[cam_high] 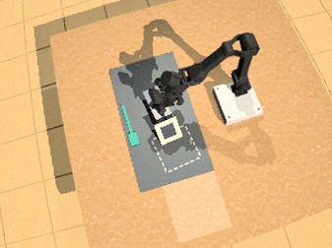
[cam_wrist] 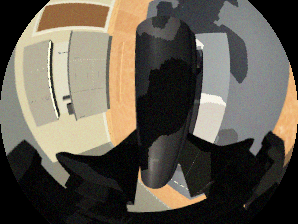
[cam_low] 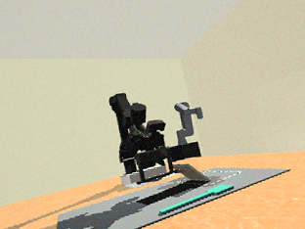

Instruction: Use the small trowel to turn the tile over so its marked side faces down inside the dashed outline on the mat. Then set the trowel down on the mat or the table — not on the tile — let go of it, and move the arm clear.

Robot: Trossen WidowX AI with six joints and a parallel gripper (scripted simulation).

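The tile is 20 mm behind my gripper tip, 100 mm to the left of it and 60 mm below it. From my gripper tip the other things lie so: teal flat tool (130 mm ahead, 10 mm to the left, 90 mm below); small trowel (30 mm behind, 10 mm below); grey mat (10 mm behind, 120 mm below).
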